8 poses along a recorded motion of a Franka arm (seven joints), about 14 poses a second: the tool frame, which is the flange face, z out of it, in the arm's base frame.
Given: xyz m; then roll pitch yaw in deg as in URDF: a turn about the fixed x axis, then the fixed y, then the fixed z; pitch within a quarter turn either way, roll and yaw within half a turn.
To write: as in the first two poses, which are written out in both.
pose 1, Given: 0.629 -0.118 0.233 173.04 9.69 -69.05
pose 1, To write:
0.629 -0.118 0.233
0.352 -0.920 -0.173
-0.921 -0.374 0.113
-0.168 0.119 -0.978

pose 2, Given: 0.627 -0.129 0.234 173.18 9.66 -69.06
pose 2, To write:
0.627 -0.129 0.234
0.352 -0.920 -0.170
-0.921 -0.373 0.113
-0.168 0.117 -0.979

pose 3, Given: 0.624 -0.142 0.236 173.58 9.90 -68.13
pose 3, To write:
0.624 -0.142 0.236
0.367 -0.915 -0.167
-0.914 -0.388 0.117
-0.172 0.110 -0.979

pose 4, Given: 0.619 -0.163 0.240 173.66 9.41 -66.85
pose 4, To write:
0.619 -0.163 0.240
0.388 -0.907 -0.165
-0.907 -0.407 0.106
-0.163 0.109 -0.981

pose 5, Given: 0.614 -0.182 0.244 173.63 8.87 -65.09
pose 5, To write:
0.614 -0.182 0.244
0.416 -0.894 -0.165
-0.896 -0.434 0.092
-0.154 0.110 -0.982

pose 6, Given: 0.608 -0.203 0.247 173.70 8.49 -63.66
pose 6, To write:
0.608 -0.203 0.247
0.439 -0.884 -0.163
-0.886 -0.456 0.083
-0.148 0.109 -0.983

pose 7, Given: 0.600 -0.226 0.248 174.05 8.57 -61.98
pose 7, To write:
0.600 -0.226 0.248
0.465 -0.871 -0.161
-0.873 -0.481 0.082
-0.149 0.103 -0.984

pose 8, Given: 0.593 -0.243 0.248 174.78 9.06 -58.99
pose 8, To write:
0.593 -0.243 0.248
0.509 -0.846 -0.159
-0.846 -0.525 0.088
-0.157 0.090 -0.983

